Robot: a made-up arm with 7 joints. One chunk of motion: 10 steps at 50 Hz.
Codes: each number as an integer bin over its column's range. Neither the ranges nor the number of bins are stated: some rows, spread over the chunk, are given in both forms.
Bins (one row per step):
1: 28 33 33 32 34 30 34
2: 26 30 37 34 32 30 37
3: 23 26 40 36 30 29 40
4: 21 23 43 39 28 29 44
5: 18 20 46 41 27 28 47
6: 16 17 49 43 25 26 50
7: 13 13 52 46 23 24 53
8: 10 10 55 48 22 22 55
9: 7 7 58 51 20 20 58
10: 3 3 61 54 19 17 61
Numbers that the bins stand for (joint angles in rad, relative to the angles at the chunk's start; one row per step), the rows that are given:
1: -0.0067 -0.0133 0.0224 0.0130 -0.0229 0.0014 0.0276
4: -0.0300 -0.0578 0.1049 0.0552 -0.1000 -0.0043 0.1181
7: -0.0567 -0.1022 0.1792 0.0975 -0.1643 -0.0329 0.1995
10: -0.0900 -0.1467 0.2535 0.1457 -0.2157 -0.0729 0.2719
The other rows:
2: -0.0133 -0.0267 0.0554 0.0251 -0.0486 0.0014 0.0548
3: -0.0233 -0.0444 0.0802 0.0371 -0.0743 -0.0043 0.0819
5: -0.0400 -0.0711 0.1297 0.0673 -0.1129 -0.0100 0.1452
6: -0.0467 -0.0844 0.1544 0.0794 -0.1386 -0.0214 0.1724
8: -0.0667 -0.1156 0.2040 0.1095 -0.1771 -0.0443 0.2176
9: -0.0767 -0.1289 0.2287 0.1276 -0.2029 -0.0557 0.2448

